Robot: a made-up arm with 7 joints. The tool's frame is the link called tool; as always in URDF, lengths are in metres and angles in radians. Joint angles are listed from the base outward. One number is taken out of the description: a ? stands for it. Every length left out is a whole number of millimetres.
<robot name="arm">
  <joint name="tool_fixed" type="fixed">
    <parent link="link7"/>
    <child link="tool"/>
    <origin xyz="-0.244 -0.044 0" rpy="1.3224 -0.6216 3.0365"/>
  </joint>
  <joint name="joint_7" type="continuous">
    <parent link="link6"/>
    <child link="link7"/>
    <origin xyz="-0.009 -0.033 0" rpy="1.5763 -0.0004 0.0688"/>
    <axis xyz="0 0 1"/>
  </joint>
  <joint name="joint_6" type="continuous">
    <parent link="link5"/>
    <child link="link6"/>
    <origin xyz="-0.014 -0.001 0" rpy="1.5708 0 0"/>
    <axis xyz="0 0 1"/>
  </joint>
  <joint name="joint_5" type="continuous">
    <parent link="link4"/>
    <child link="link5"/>
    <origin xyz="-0.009 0.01 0" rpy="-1.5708 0 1.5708"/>
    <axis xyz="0 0 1"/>
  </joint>
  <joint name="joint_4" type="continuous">
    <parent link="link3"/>
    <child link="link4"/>
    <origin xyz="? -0.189 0" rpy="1.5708 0 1.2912"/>
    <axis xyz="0 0 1"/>
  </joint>
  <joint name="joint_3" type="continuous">
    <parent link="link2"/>
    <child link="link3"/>
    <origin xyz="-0.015 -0.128 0" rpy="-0.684 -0.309 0.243"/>
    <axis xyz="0 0 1"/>
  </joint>
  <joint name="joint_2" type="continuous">
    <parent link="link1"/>
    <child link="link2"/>
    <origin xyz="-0.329 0.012 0" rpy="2.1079 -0.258 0.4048"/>
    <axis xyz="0 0 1"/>
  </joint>
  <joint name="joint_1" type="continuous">
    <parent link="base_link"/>
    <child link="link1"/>
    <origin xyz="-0.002 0.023 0.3" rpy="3.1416 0 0"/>
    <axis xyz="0 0 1"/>
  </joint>
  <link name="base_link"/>
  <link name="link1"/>
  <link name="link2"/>
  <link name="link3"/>
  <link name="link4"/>
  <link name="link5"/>
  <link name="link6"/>
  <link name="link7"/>
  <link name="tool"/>
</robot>
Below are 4 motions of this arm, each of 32 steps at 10 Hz.
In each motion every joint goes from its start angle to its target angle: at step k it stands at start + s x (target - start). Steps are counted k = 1, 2, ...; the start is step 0. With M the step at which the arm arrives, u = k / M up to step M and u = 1 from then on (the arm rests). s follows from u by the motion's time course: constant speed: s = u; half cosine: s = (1 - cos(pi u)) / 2; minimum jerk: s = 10 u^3 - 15 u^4 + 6 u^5.
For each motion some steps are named. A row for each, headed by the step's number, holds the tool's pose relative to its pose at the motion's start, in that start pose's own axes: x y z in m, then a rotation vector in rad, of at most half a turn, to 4 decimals.
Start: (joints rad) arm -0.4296 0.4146 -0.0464 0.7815 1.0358 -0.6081 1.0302
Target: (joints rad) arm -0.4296 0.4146 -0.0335 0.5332 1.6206 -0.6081 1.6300
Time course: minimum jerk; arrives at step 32
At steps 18, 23, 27, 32:
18: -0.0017 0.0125 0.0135 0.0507 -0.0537 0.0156
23: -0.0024 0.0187 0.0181 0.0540 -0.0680 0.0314
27: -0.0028 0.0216 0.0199 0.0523 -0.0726 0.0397
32: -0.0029 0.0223 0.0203 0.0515 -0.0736 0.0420

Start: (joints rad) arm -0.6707 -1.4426 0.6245 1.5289 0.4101 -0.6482 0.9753
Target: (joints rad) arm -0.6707 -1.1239 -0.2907 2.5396 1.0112 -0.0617 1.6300
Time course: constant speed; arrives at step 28
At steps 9, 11, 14, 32:
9: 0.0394 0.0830 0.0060 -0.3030 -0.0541 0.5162
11: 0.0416 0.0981 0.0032 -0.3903 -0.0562 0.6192
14: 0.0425 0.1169 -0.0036 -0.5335 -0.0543 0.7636
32: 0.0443 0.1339 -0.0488 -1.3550 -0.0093 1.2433

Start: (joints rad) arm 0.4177 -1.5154 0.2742 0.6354 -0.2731 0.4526 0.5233
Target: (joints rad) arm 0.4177 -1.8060 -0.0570 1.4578 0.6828 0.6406 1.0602
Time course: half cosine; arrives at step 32
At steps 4, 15, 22, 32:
4: 0.0073 0.0031 0.0021 -0.0352 -0.0119 0.0290
15: 0.0749 0.0393 0.0346 -0.4578 -0.1659 0.2610
22: 0.1113 0.0697 0.0713 -0.8238 -0.3208 0.3231
32: 0.1259 0.0914 0.1004 -1.0717 -0.4439 0.3003

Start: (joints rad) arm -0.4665 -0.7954 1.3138 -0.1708 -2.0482 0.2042 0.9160
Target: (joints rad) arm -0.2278 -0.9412 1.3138 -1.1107 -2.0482 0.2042 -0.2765
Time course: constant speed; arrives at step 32
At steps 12, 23, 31, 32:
12: 0.0595 0.0061 0.1305 -0.1069 -0.4816 0.1360
23: 0.0527 -0.0044 0.2444 -0.0983 -0.9637 0.1592
31: 0.0157 -0.0365 0.3041 -0.0362 -1.3184 0.0951
32: 0.0097 -0.0421 0.3094 -0.0255 -1.3621 0.0817

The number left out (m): -0.085
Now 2 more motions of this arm.
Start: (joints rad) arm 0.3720 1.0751 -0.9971 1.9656 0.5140 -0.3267 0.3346
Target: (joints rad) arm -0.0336 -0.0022 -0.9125 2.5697 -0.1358 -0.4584 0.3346
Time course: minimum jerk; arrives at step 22
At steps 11, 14, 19, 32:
11: -0.0634 0.0685 -0.0859 -0.2197 0.2944 0.0576
14: -0.1013 0.0723 -0.1353 -0.3540 0.4527 0.0712
19: -0.1422 0.0544 -0.1799 -0.5014 0.6114 0.0691
32: -0.1458 0.0519 -0.1834 -0.5149 0.6253 0.0681

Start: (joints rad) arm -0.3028 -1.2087 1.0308 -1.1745 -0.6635 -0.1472 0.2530
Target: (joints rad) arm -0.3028 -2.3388 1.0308 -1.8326 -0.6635 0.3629 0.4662
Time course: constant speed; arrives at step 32
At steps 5, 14, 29, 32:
5: -0.0088 0.0227 -0.0884 0.1040 0.1632 0.0256
14: -0.0623 0.0694 -0.2318 0.2837 0.4492 0.0427
29: -0.2334 0.1516 -0.3993 0.5454 0.9031 -0.0049
32: -0.2758 0.1672 -0.4199 0.5898 0.9907 -0.0246

